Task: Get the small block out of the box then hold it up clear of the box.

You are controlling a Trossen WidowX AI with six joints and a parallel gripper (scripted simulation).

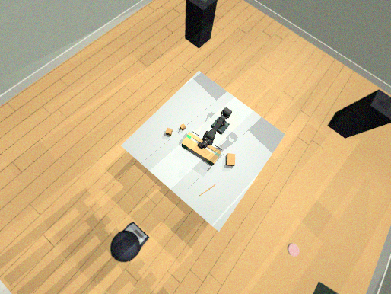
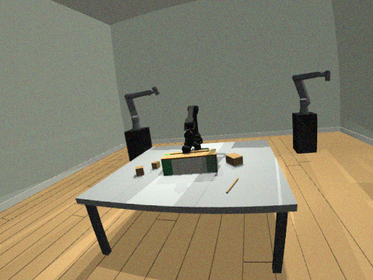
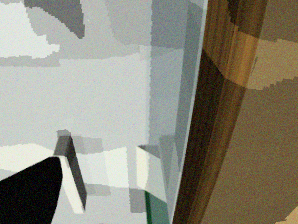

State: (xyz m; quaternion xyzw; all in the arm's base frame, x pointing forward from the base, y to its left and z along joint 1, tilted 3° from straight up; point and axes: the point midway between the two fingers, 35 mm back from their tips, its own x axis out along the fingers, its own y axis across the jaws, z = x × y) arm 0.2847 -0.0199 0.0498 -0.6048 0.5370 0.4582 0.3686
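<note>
Now: the grey t-shaped piece 60 mm ahead of my gripper tip and 20 mm to the right of it. The rest, counted from my gripper tip: small box: 260 mm to the right, 60 mm below, 10 mm behind; then tan block: 360 mm to the left, 60 mm below, 60 mm behind; then clear-fronted box: 50 mm to the left, 30 mm ahead, 20 mm below.
</note>
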